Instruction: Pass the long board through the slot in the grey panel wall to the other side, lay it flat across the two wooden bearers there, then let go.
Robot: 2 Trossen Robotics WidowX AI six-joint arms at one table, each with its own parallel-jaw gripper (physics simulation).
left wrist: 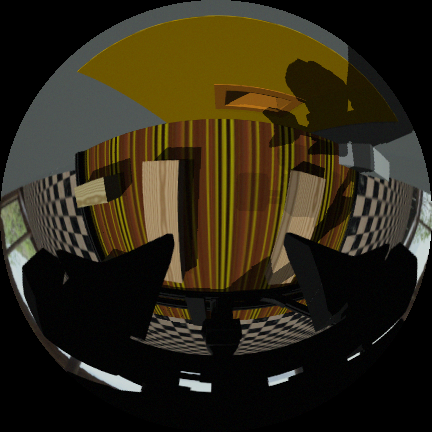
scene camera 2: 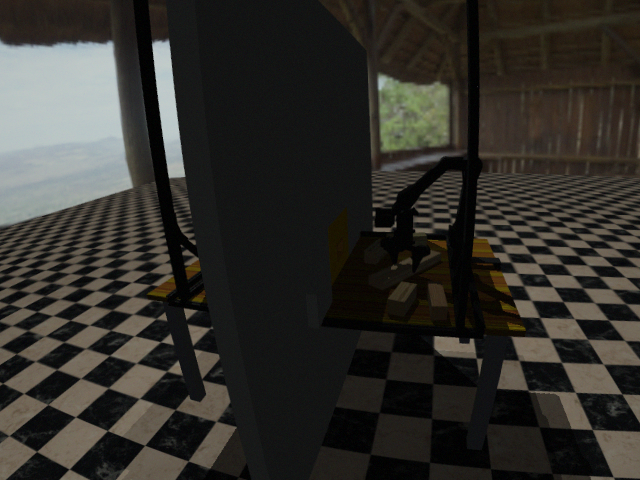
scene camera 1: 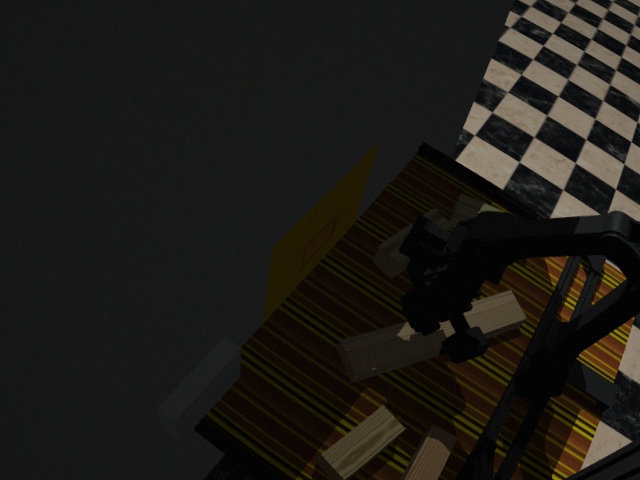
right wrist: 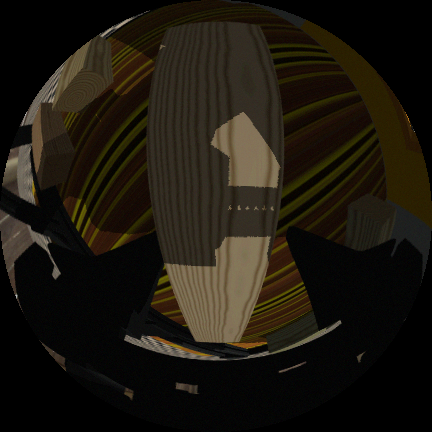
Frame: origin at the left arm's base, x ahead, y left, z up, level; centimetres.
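Where they show: left gripper, fingertip midpoint: (left wrist: 230, 239); right gripper, fingertip midpoint: (scene camera 2: 404, 269) (right wrist: 230, 232); left arm's base, origin of the base link: (left wrist: 221, 303); right arm's base, origin of the base link: (scene camera 1: 532, 386).
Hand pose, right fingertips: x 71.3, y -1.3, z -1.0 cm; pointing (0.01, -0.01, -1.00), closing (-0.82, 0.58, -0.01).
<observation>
Things, the pixels of their top centre, and the offset from my right fingertips. "spot": a spot on its surface instead.
- long board, middle of its top: (right wrist: 215, 262) (scene camera 1: 441, 329) (scene camera 2: 407, 263) dx +1.2, dy +0.0, dz +2.3 cm
- orange-framed slot, surface spot: (left wrist: 219, 97) spot: dx -28.2, dy +2.1, dz +7.8 cm
- pale block, middle of its top: (left wrist: 87, 193) dx -39.3, dy +29.9, dz +3.8 cm
The long board (scene camera 1: 372, 353) (scene camera 2: 387, 276) (right wrist: 215, 125) lies on the striped table, partly in shadow. My right gripper (scene camera 1: 445, 338) (scene camera 2: 405, 266) (right wrist: 230, 232) is open close above it, with its fingers apart toward the board's two long sides. The grey panel wall (scene camera 1: 155, 155) (scene camera 2: 289, 155) carries a yellow panel (scene camera 1: 289, 268) (left wrist: 175, 55) around the orange-framed slot (left wrist: 219, 97). Two wooden bearers (left wrist: 162, 200) (left wrist: 302, 195) lie on the other side, roughly parallel and apart. My left gripper (left wrist: 230, 239) is open there; its fingertips overlap the bearers in the left wrist view.
Shorter wooden blocks (scene camera 1: 361, 441) (scene camera 1: 429, 457) (scene camera 2: 403, 299) (scene camera 2: 437, 302) lie on one side of the board. Another block (scene camera 1: 390, 255) (right wrist: 370, 225) lies between the board and wall. A grey block (scene camera 1: 199, 382) (left wrist: 355, 156) juts from the wall. A pale block (left wrist: 91, 192) lies left of the bearers.
</observation>
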